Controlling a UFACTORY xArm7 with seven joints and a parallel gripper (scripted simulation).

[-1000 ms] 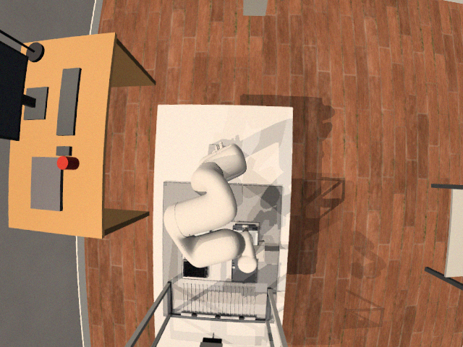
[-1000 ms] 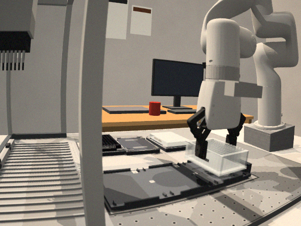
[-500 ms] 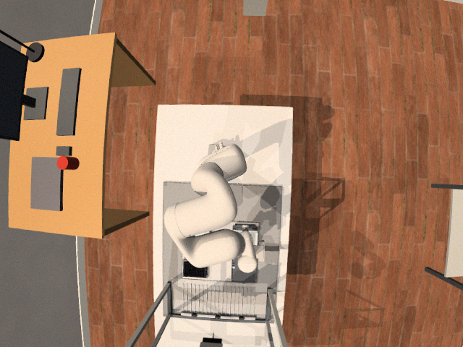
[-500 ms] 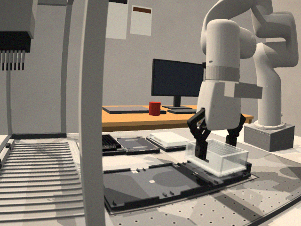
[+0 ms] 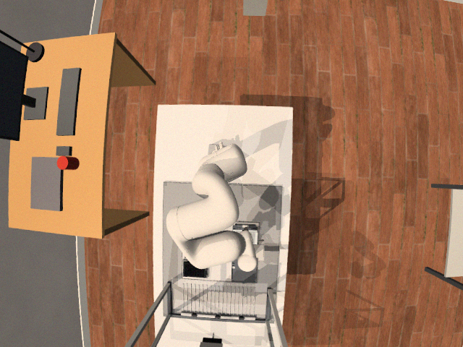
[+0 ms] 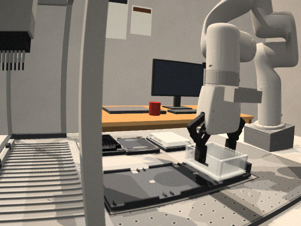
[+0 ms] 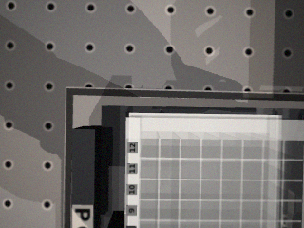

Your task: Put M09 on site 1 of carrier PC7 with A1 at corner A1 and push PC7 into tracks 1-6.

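The clear deep-well block M09 is 10 mm below my hand. Also, from my hand: nest S2 (270 mm to the right, 40 mm below, 40 mm ahead); dark plate carrier PC7 (100 mm ahead, 30 mm below, 20 mm to the right); black plate (300 mm to the right, 150 mm ahead, 30 mm below).
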